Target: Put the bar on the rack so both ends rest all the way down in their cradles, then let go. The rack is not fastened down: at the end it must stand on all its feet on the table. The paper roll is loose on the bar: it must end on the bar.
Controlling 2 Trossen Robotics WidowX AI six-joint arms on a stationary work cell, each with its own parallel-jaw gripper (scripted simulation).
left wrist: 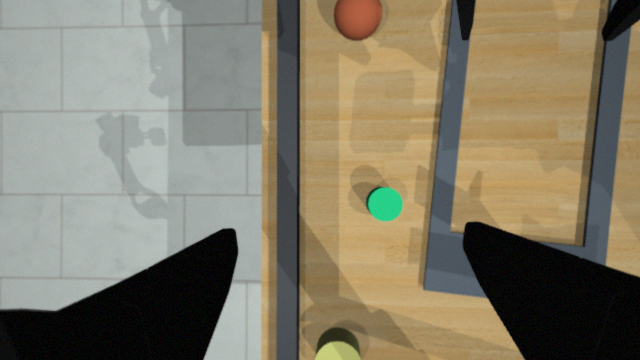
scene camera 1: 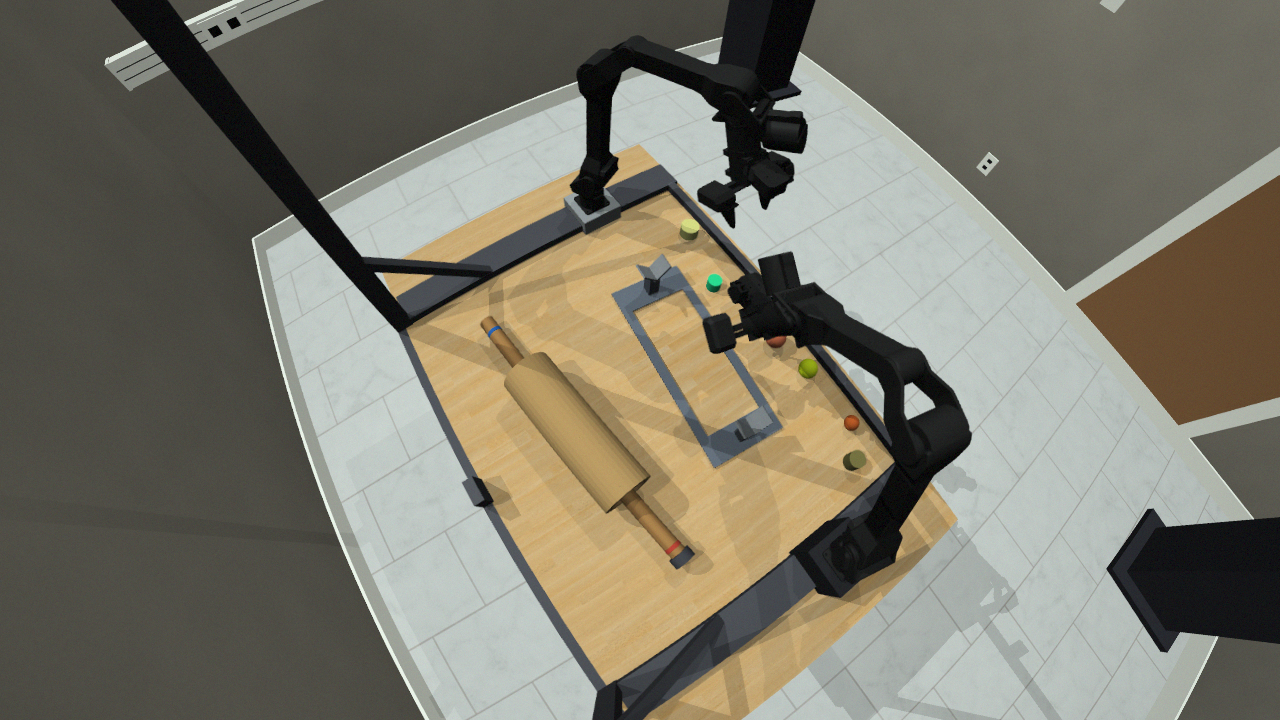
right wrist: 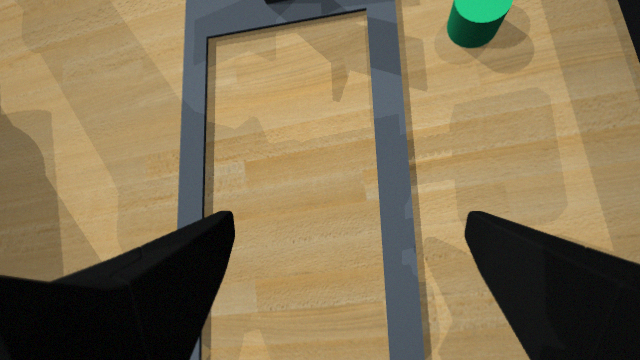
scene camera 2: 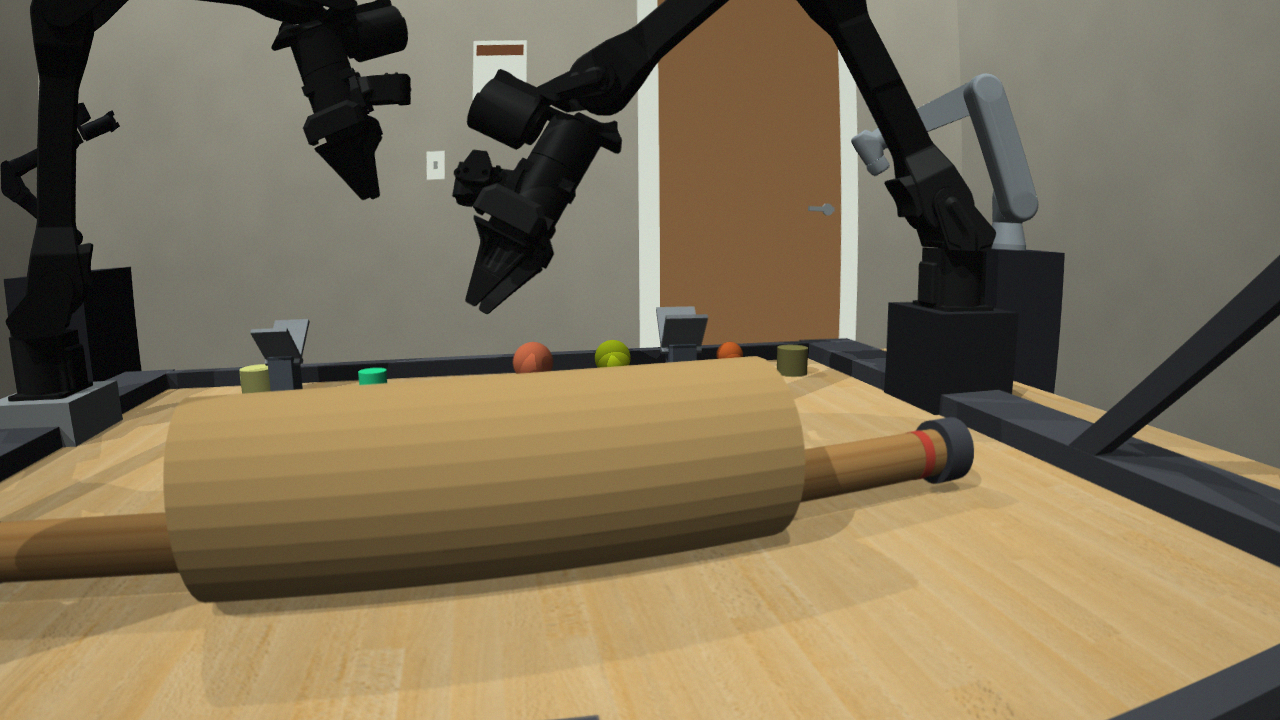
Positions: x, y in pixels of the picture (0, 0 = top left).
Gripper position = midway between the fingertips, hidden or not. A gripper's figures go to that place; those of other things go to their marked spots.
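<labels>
The right gripper [scene camera 2: 476, 308] is 690 mm from the lens, and the left gripper [scene camera 2: 371, 198] is 830 mm from the lens. So the right gripper is nearer to the lens than the left gripper.
</labels>
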